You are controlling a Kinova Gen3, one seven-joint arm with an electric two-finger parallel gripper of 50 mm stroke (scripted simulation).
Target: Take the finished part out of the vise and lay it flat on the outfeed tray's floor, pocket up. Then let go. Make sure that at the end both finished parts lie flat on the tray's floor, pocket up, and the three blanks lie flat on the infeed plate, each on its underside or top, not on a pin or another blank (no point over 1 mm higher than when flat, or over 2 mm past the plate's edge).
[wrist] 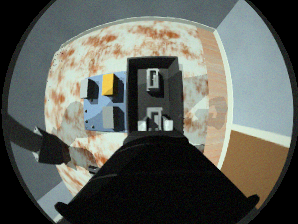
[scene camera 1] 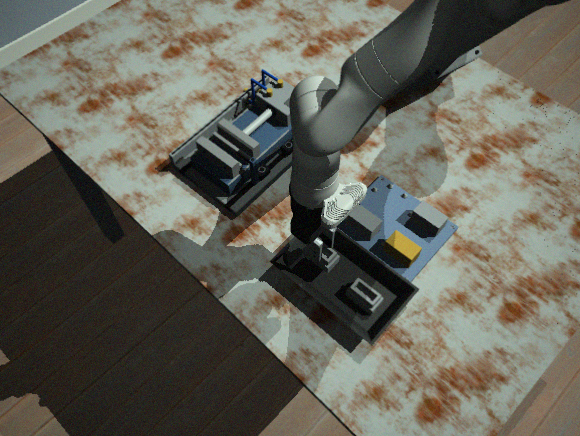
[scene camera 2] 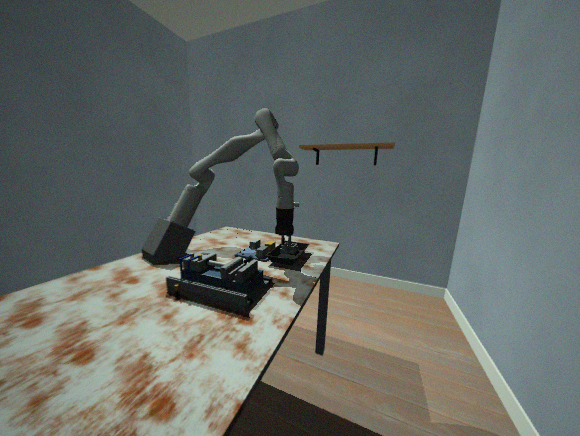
Labels:
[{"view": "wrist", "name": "my gripper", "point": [154,121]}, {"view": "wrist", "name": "blue plate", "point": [94,116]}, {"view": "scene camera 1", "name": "my gripper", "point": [321,251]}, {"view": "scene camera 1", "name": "yellow block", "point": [398,246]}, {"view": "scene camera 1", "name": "finished part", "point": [360,298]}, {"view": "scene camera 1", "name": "blue plate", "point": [387,204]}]

